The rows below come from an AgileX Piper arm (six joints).
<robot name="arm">
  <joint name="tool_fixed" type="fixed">
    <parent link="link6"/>
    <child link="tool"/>
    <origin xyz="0 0 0" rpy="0 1.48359 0"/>
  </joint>
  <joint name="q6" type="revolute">
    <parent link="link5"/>
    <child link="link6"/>
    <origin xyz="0.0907 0 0.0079"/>
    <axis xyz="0.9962 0 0.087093"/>
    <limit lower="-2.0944" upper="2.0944"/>
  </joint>
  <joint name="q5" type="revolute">
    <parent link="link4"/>
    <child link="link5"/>
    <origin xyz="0 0 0"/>
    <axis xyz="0 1 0"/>
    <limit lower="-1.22" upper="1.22"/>
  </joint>
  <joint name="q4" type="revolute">
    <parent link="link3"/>
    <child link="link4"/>
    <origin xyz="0.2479 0 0.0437"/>
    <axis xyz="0.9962 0 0.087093"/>
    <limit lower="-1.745" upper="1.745"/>
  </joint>
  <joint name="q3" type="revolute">
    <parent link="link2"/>
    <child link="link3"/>
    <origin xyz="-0.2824 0 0.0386"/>
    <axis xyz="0 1 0"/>
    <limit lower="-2.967" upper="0"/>
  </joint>
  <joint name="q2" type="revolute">
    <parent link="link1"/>
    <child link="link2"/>
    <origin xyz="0 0 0"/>
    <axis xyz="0 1 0"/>
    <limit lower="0" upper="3.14"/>
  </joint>
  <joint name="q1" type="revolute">
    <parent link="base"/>
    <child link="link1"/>
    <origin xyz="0 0 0.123"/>
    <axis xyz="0 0 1"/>
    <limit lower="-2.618" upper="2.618"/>
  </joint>
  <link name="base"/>
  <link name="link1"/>
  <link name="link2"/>
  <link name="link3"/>
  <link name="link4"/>
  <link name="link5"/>
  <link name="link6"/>
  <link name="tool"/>
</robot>
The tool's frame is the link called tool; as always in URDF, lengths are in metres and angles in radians.
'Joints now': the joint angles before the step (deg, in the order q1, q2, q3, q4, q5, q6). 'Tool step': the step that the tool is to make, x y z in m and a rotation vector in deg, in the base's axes. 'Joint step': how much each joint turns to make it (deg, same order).
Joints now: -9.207, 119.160, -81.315, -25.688, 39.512, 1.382
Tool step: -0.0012, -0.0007, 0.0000, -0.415, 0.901, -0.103
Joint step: -0.005, 0.010, -0.065, -0.366, 0.957, -0.061
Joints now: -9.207, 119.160, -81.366, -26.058, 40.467, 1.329
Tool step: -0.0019, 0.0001, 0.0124, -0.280, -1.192, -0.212
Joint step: 0.004, -1.723, 0.021, 0.048, 0.533, -0.008
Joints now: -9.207, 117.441, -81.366, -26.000, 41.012, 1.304
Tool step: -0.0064, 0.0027, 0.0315, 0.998, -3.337, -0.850
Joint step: -0.002, -4.509, -0.009, 2.382, 1.261, -0.859
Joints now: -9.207, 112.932, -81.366, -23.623, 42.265, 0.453
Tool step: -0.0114, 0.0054, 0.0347, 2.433, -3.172, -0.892
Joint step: 0.002, -5.258, 0.015, 4.349, 2.194, -1.824
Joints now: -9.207, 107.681, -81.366, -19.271, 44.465, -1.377
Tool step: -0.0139, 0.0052, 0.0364, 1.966, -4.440, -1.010
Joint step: -0.001, -5.560, 0.006, 3.175, 1.449, -0.484
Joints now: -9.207, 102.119, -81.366, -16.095, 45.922, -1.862
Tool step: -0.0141, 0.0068, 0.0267, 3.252, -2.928, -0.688
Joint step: 0.007, -4.410, -0.005, 4.368, 1.939, -0.921
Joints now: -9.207, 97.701, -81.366, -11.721, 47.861, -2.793
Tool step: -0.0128, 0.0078, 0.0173, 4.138, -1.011, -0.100
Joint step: 0.003, -3.205, 0.006, 5.122, 2.727, -1.406
